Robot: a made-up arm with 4 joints. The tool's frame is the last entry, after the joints. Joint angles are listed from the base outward.
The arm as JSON. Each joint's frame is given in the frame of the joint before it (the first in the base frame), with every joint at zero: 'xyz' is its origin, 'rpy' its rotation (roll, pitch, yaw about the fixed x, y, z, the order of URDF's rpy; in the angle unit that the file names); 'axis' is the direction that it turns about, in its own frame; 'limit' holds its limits. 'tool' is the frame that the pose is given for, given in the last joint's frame.
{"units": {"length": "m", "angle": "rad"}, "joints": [
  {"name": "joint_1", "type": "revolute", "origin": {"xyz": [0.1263, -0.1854, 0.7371], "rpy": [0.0, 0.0, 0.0]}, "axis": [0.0, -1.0, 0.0], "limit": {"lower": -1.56, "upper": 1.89}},
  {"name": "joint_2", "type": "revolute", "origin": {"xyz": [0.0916, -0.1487, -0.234], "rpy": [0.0, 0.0, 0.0]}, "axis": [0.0, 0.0, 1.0], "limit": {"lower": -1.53, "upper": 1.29}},
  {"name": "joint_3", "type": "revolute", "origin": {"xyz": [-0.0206, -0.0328, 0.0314], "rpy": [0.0, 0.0, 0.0]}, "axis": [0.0, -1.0, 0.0], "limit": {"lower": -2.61, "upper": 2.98}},
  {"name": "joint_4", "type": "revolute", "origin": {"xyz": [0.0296, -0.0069, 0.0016], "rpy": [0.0, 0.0, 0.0]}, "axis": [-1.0, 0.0, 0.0], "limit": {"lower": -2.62, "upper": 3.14}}
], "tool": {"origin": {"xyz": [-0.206, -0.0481, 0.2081], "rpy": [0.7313, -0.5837, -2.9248]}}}
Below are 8 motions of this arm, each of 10 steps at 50 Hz.
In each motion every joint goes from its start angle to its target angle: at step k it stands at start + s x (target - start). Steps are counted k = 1, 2, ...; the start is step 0. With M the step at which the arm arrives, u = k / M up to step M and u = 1 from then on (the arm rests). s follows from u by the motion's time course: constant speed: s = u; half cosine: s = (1 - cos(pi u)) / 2; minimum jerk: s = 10 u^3 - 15 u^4 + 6 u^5.
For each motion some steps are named. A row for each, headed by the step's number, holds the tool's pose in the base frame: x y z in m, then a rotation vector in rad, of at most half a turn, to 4 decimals.
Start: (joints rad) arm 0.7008 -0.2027 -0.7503 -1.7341
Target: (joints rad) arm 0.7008 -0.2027 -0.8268 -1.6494
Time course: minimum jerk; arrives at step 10
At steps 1, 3, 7, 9, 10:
1: 0.0977 -0.5255 0.5293 0.0951 1.3559 -2.3132
3: 0.0969 -0.5270 0.5339 0.0745 1.3489 -2.3231
7: 0.0942 -0.5335 0.5540 -0.0169 1.3165 -2.3631
9: 0.0938 -0.5349 0.5586 -0.0382 1.3086 -2.3716
10: 0.0938 -0.5350 0.5589 -0.0394 1.3082 -2.3720

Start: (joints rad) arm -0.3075 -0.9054 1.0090 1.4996
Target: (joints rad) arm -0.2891 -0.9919 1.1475 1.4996
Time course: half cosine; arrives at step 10
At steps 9, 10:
9: 0.1697 -0.1166 0.3730 0.9628 1.6609 0.3505
10: 0.1704 -0.1171 0.3724 0.9606 1.6583 0.3478

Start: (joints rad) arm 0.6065 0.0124 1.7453 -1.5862
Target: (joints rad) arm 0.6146 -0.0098 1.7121 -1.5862
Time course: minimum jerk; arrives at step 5
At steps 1, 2, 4, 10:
1: 0.4618 -0.5805 0.5222 1.9773 -0.3359 -0.8728
2: 0.4603 -0.5808 0.5207 1.9770 -0.3358 -0.8831
4: 0.4567 -0.5816 0.5172 1.9763 -0.3352 -0.9080
10: 0.4563 -0.5816 0.5169 1.9762 -0.3351 -0.9103

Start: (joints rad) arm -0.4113 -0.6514 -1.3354 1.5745
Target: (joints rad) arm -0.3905 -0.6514 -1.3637 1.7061
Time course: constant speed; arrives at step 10
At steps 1, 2, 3, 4, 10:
1: 0.2845 -0.1897 0.6464 -1.6353 -0.9830 -0.2669
2: 0.2831 -0.1879 0.6467 -1.6249 -0.9898 -0.2592
3: 0.2818 -0.1862 0.6470 -1.6144 -0.9966 -0.2514
4: 0.2804 -0.1844 0.6473 -1.6039 -1.0033 -0.2437
10: 0.2717 -0.1746 0.6496 -1.5400 -1.0432 -0.1978

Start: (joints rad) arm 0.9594 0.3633 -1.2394 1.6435
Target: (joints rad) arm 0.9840 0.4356 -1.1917 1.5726
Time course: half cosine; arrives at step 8
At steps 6, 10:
6: 0.1354 -0.1970 0.7127 -0.7364 -2.9183 -0.4537
10: 0.1346 -0.1983 0.7126 -0.7272 -2.9261 -0.4613

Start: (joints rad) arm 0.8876 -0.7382 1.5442 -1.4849
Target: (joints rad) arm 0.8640 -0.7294 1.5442 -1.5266
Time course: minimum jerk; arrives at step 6
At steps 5, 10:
5: 0.3724 -0.5280 0.4402 2.5056 -0.7317 -1.3797
10: 0.3724 -0.5283 0.4403 2.5039 -0.7306 -1.3793

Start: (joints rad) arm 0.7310 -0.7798 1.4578 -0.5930
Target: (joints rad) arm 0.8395 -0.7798 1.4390 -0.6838
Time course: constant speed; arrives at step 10
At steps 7, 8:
7: 0.2623 -0.3540 0.3582 -1.7856 0.8008 1.5656
8: 0.2664 -0.3557 0.3597 -1.8010 0.7946 1.5594

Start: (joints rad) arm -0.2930 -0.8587 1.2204 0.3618
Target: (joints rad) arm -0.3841 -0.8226 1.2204 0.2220
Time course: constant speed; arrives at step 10
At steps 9, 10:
9: -0.1008 -0.1514 0.5101 0.2084 1.6259 1.8211
10: -0.1055 -0.1542 0.5132 0.2066 1.6270 1.8407

